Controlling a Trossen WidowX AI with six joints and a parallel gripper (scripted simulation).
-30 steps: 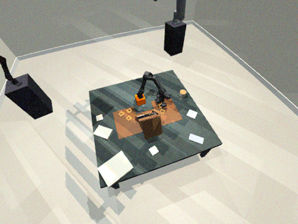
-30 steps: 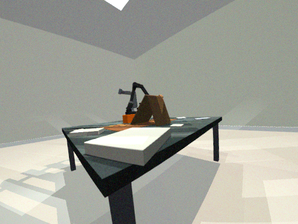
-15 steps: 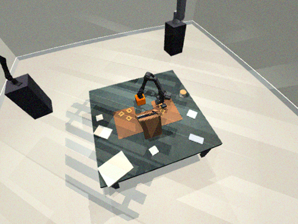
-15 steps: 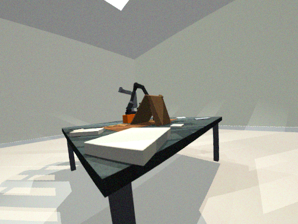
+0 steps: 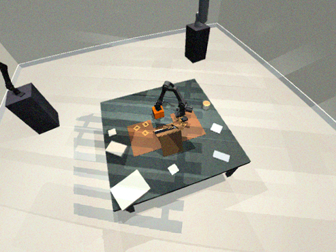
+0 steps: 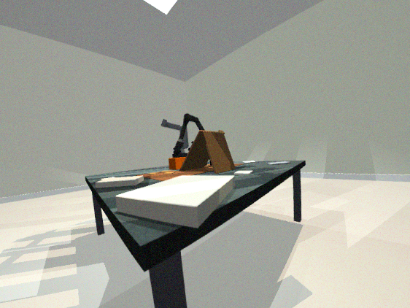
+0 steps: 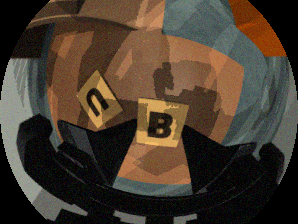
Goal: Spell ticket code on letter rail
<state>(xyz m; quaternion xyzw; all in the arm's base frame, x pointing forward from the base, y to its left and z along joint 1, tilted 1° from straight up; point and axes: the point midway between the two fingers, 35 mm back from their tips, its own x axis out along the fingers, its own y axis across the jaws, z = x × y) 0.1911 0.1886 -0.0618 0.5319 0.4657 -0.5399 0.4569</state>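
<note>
Now: the yellow letter tile 8 cm ahead of my gripper tip and 3 cm to the right of it. From my gripper tip the other things lie so: flat white slab (77 cm to the right, 1 cm above); then mat (22 cm to the right, 1 cm ahead); then white ticket (31 cm to the right, 9 cm above, 7 cm ahead).
</note>
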